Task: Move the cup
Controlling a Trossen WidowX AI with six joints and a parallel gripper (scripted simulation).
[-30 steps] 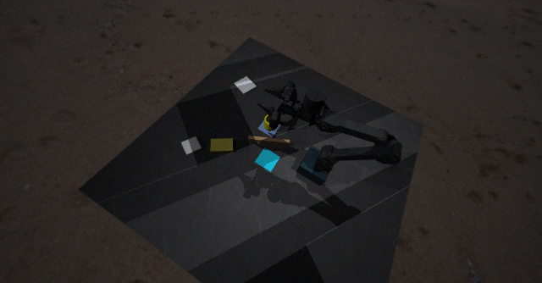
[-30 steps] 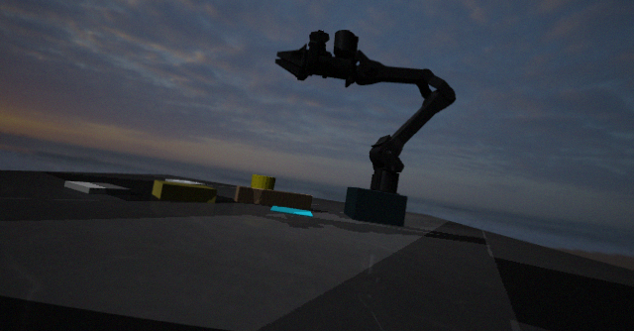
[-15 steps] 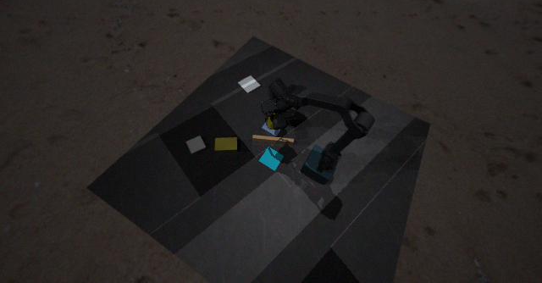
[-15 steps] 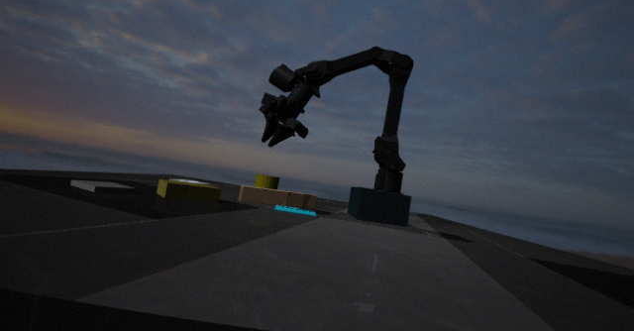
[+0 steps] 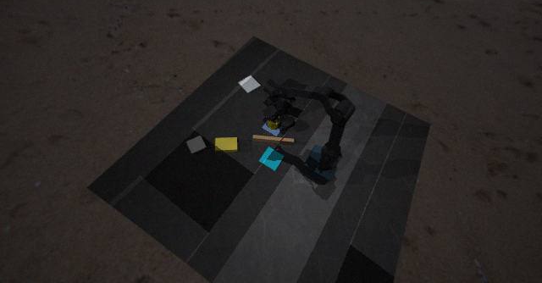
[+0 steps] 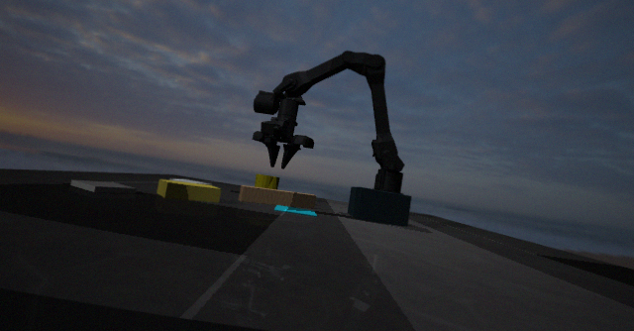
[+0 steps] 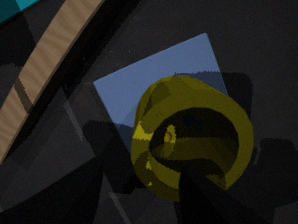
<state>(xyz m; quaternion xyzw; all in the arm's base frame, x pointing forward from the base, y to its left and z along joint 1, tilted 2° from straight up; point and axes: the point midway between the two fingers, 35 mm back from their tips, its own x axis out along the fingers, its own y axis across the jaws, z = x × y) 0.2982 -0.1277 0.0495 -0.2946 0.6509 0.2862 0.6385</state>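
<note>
My gripper tip is 60 mm above the yellow cup, 20 mm to the left of it and 20 mm short of it. From my gripper tip the other things lie so: brown block 90 mm below, 70 mm to the left, 10 mm behind; then light blue pad 110 mm below, 20 mm to the right, 20 mm ahead; then yellow block 200 mm to the left, 200 mm ahead, 80 mm below.
</note>
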